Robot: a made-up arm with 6 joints.
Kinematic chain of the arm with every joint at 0, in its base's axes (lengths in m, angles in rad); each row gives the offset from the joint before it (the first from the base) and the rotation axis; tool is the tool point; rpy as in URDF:
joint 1: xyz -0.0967 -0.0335 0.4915 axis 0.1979 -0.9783 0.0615
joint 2: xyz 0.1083 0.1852 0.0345 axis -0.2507 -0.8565 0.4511
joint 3: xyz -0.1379 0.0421 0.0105 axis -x
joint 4: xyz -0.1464 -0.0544 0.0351 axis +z
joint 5: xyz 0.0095 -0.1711 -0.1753 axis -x
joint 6: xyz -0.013 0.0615 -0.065 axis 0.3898 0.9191 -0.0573
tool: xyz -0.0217 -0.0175 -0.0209 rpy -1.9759 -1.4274 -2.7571
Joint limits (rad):
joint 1: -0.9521..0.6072
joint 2: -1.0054..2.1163
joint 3: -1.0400..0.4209
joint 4: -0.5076..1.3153
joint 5: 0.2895..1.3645
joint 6: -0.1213..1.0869
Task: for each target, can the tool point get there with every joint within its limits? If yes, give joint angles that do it. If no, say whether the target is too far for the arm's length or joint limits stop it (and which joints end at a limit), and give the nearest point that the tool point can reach.
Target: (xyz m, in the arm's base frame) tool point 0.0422 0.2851 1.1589
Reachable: no: joint limits stop it (at a limit: joint 1, joint 2, joint 4, joint 5) | nearest point -0.0380 0.1516 0.8999 | short by 0.302 m
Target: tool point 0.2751 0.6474 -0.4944
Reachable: no: too far | nearest point 0.1109 0.1345 0.0338 | short by 0.754 m
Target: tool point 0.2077 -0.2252 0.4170
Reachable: yes | joints 0.0974 1.4464 0.0435 0.0068 1.2838 0.0481
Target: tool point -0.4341 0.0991 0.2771
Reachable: yes | joints -0.5566 0.2511 -0.7310 -0.2825 0.7288 0.6136
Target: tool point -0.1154 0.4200 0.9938
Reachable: no: joint limits stop it (at a limit: joint 1, joint 2, joint 4, joint 5) | nearest point -0.1675 0.3376 0.8420 | short by 0.180 m
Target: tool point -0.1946 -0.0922 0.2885
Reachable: yes | joints -0.3690 0.2958 -0.1409 0.4784 1.2126 0.9726
